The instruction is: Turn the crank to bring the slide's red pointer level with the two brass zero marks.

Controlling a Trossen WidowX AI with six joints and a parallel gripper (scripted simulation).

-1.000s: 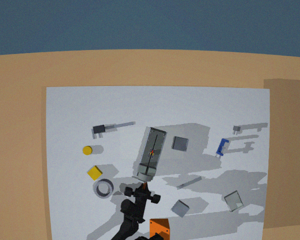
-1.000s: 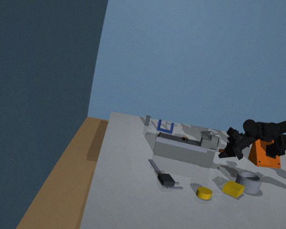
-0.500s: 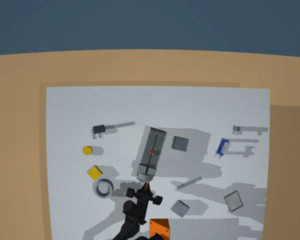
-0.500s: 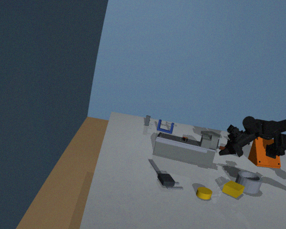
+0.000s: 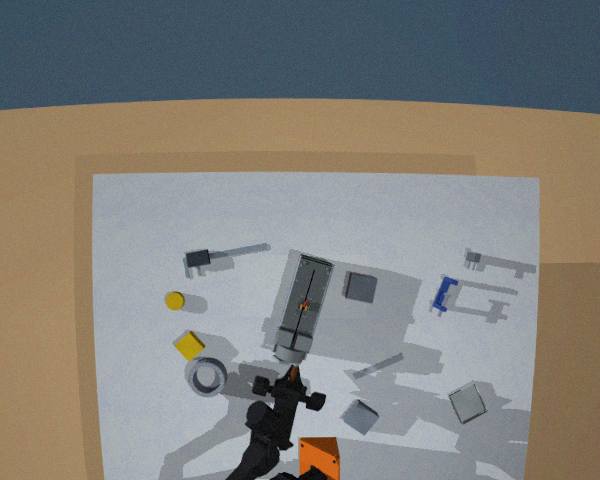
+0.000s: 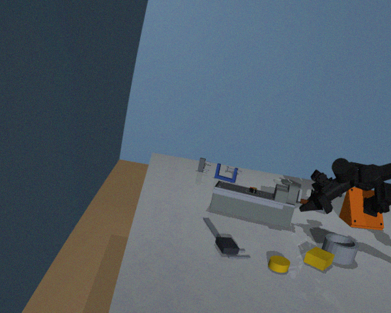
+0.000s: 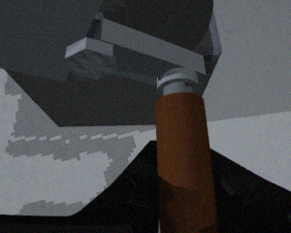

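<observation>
My gripper tip is now 20 mm past the brown crank handle and 30 mm below it. Also, from my gripper tip: flat grey bar: 10 mm ahead, 240 mm to the right, 40 mm below; red pointer: 180 mm ahead, 40 mm above; yellow block: 10 mm ahead, 300 mm to the left, 30 mm below.
</observation>
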